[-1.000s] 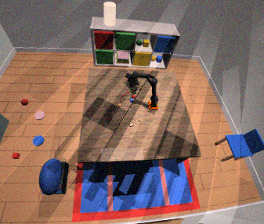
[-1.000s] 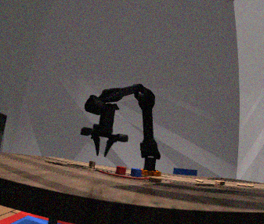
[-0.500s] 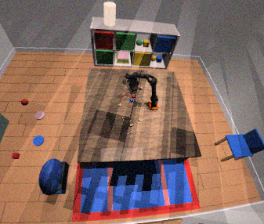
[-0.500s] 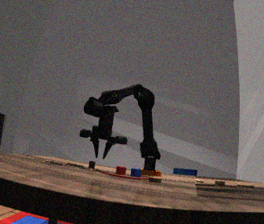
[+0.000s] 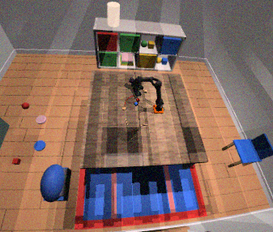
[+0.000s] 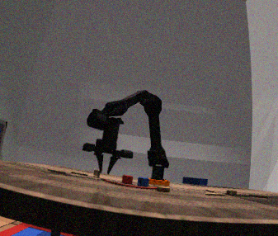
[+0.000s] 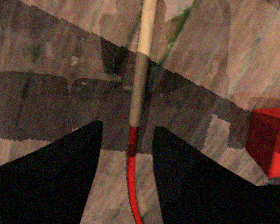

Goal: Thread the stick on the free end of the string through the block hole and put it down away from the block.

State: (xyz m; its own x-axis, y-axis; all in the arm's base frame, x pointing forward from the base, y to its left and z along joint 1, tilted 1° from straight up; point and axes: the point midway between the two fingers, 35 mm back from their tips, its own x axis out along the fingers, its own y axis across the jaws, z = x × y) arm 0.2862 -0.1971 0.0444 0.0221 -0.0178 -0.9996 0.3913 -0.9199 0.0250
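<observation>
Right now my gripper tip is 2 cm past the thin pale wooden stick and 2 cm above it. From my gripper tip the other things lie so: tan wooden cylinder (14 cm behind, 6 cm to the right, 1 cm below); blue block (15 cm to the left, 1 cm below, 1 cm behind); red block (9 cm to the left, 3 cm behind, 1 cm below).
</observation>
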